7 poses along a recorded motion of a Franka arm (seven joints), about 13 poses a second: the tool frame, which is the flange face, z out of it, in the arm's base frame.
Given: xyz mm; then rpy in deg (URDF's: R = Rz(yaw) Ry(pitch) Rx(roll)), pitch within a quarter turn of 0, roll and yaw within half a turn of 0.
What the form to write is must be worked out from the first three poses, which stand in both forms.
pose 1, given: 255.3 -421.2 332.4 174.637 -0.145 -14.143
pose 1, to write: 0.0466 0.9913 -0.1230 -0.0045 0.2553 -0.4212 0.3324
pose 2, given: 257.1 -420.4 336.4 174.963 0.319 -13.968
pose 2, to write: 0.0433 0.9916 -0.1214 -0.0081 0.2571 -0.4204 0.3364
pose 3, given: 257.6 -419.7 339.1 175.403 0.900 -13.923
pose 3, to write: 0.0389 0.9918 -0.1208 -0.0127 0.2576 -0.4197 0.3391
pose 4, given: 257.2 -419.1 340.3 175.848 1.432 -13.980
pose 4, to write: 0.0344 0.9919 -0.1212 -0.0168 0.2572 -0.4191 0.3403
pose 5, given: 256.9 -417.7 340.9 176.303 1.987 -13.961
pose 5, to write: 0.0299 0.9920 -0.1209 -0.0211 0.2569 -0.4177 0.3409
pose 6, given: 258.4 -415.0 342.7 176.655 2.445 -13.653
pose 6, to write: 0.0264 0.9923 -0.1182 -0.0246 0.2584 -0.4150 0.3427
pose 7, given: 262.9 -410.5 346.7 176.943 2.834 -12.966
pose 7, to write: 0.0237 0.9930 -0.1122 -0.0276 0.2629 -0.4105 0.3467
